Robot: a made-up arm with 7 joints.
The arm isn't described. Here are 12 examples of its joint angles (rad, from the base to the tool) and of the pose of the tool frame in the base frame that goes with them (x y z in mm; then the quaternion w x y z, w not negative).
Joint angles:
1: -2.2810 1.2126 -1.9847 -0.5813 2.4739 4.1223 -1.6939
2: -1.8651 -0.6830 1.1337 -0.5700 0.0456 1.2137 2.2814
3: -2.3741 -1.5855 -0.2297 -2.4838 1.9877 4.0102 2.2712
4: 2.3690 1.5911 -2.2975 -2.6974 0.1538 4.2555 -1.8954
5: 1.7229 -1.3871 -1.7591 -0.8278 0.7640 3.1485 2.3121
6: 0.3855 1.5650 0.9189 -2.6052 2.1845 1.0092 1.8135
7: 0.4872 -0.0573 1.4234 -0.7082 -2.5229 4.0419 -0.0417
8: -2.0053 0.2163 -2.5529 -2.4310 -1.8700 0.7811 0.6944
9: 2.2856 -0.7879 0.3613 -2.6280 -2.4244 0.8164 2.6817
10: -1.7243 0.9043 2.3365 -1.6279 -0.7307 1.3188 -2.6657
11: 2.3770 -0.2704 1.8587 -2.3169 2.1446 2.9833 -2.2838
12: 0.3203 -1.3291 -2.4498 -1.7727 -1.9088 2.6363 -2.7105
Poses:
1: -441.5 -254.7 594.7 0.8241 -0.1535 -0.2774 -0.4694
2: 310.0 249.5 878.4 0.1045 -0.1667 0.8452 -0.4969
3: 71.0 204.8 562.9 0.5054 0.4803 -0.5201 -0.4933
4: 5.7 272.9 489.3 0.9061 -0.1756 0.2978 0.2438
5: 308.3 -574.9 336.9 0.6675 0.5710 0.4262 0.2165
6: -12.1 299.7 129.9 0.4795 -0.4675 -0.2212 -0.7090
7: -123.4 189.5 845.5 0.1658 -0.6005 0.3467 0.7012
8: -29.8 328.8 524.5 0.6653 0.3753 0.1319 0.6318
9: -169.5 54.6 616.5 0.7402 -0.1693 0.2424 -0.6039
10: 302.3 -158.4 773.3 0.1287 0.0263 0.9897 0.0561
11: -164.6 -295.3 461.1 0.3777 0.5936 -0.6978 0.1340
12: -267.1 -404.6 115.4 0.0254 0.5828 0.7978 -0.1524
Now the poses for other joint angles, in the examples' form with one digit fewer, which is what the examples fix.
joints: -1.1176 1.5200 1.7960 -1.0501 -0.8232 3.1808 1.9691
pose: 487 -390 448 0.769 -0.077 0.610 -0.175
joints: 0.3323 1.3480 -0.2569 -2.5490 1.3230 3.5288 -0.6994
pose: 262 -48 80 0.399 0.893 -0.129 -0.164
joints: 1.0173 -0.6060 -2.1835 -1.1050 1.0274 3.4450 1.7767
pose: -77 -516 637 0.557 0.524 0.425 -0.484
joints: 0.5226 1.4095 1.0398 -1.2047 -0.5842 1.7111 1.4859
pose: 310 570 204 0.126 0.947 -0.029 -0.295
